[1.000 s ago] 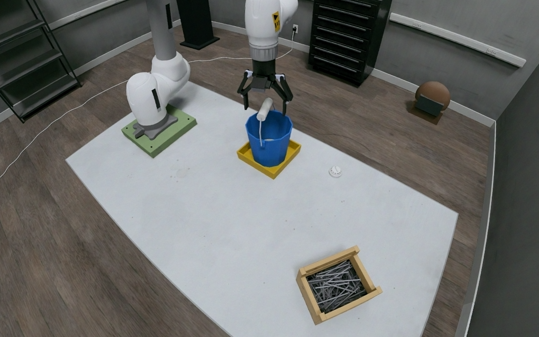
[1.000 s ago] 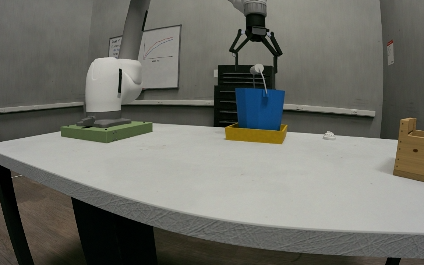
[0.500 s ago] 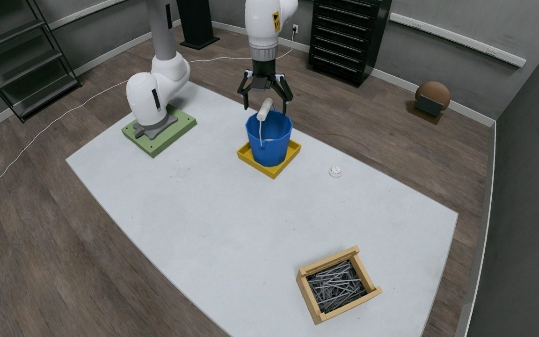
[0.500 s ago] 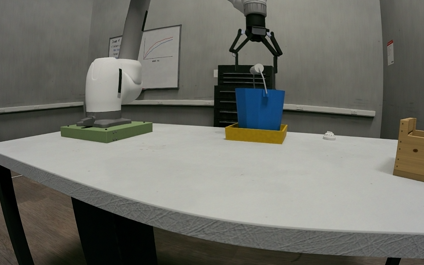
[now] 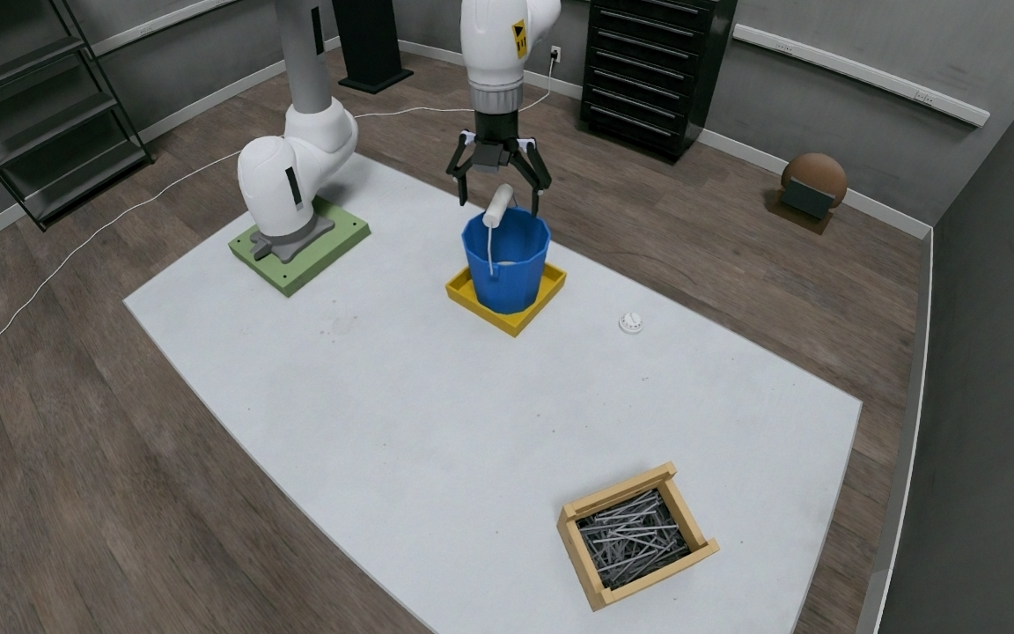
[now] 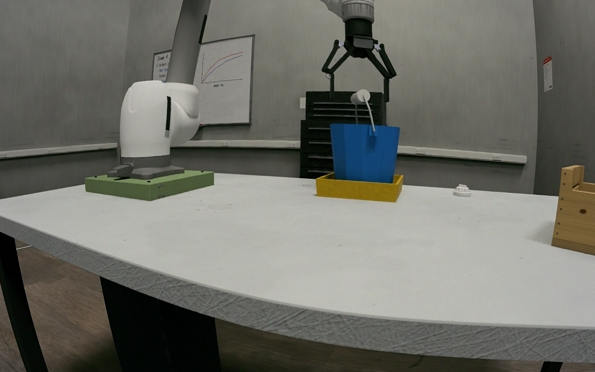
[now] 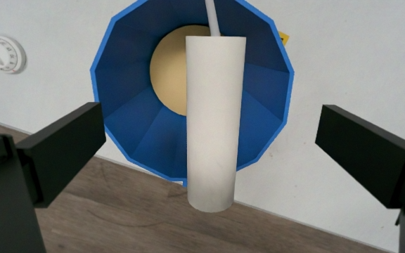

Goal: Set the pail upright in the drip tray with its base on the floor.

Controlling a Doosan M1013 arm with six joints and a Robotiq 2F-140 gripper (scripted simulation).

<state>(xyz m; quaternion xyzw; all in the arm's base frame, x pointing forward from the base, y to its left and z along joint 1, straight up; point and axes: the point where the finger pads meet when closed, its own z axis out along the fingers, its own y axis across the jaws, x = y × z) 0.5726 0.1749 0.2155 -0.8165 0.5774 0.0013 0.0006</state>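
Now: the pail handle 30 mm below my hand. Also, from my hand: blue pail (10 mm ahead, 100 mm below); small white knob (300 mm ahead, 80 mm to the left, 240 mm below); yellow drip tray (10 mm ahead, 240 mm below).
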